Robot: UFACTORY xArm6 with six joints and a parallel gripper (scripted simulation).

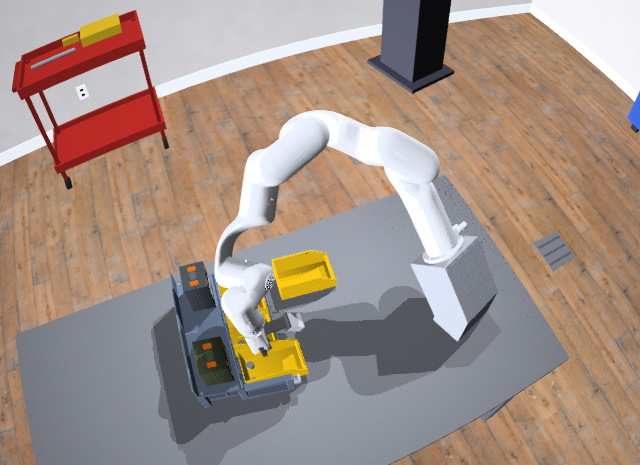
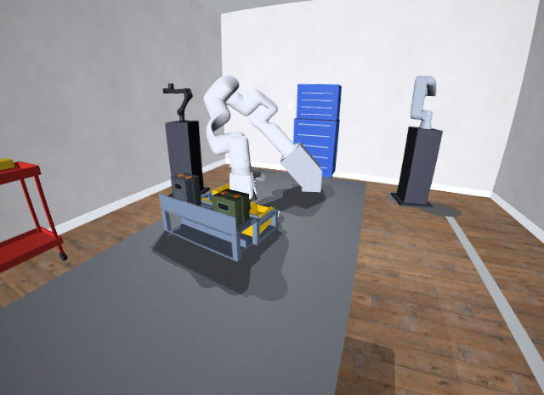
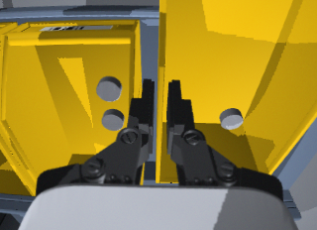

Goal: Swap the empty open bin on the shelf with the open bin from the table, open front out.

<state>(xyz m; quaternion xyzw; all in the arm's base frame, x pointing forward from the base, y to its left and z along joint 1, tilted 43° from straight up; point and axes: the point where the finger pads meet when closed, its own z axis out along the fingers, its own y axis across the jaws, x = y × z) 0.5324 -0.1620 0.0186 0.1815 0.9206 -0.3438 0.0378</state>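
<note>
The shelf lip lies 7 cm behind my hand, 4 cm to the right of it and 8 cm below it. From my hand the other things lie so: olive box 15 cm ahead, 1 cm to the right, 6 cm above; dark grey box 7 cm ahead, 22 cm to the right, 8 cm above.
</note>
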